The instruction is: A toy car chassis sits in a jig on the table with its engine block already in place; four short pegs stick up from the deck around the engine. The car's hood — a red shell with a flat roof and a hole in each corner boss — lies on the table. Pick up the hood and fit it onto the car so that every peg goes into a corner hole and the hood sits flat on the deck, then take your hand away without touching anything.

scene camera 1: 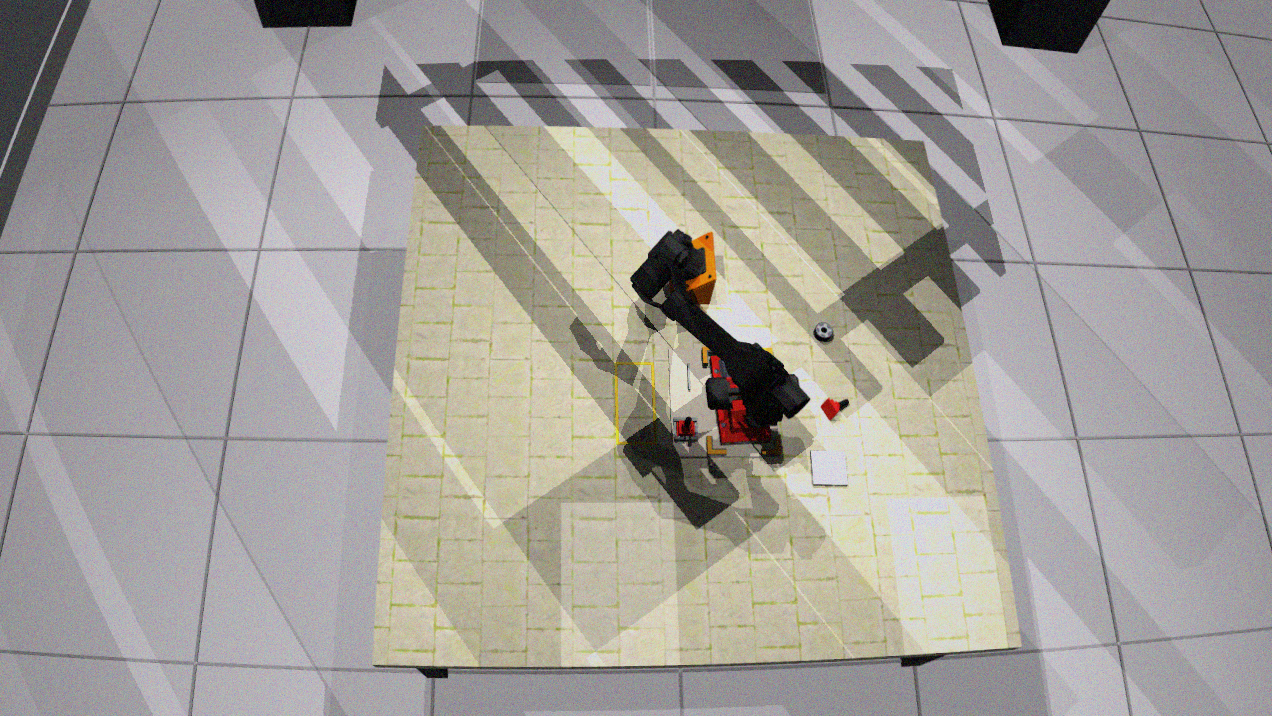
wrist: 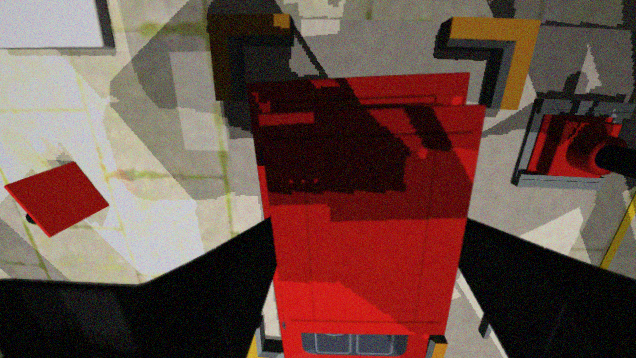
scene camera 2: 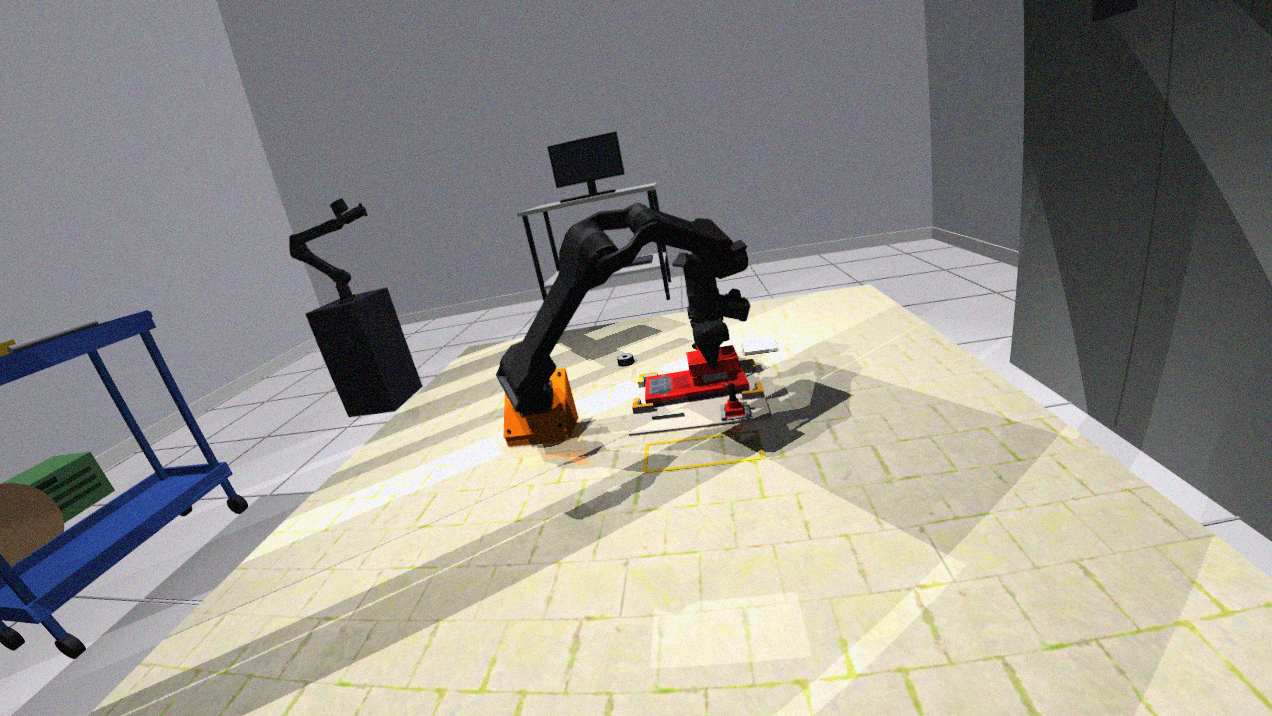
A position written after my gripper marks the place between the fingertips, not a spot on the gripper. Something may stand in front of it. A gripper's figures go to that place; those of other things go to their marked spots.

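White plate (scene camera 1: pixel 828 468): 1.98 m from the lens. My gripper (scene camera 1: pixel 745 407): 1.93 m from the lens.
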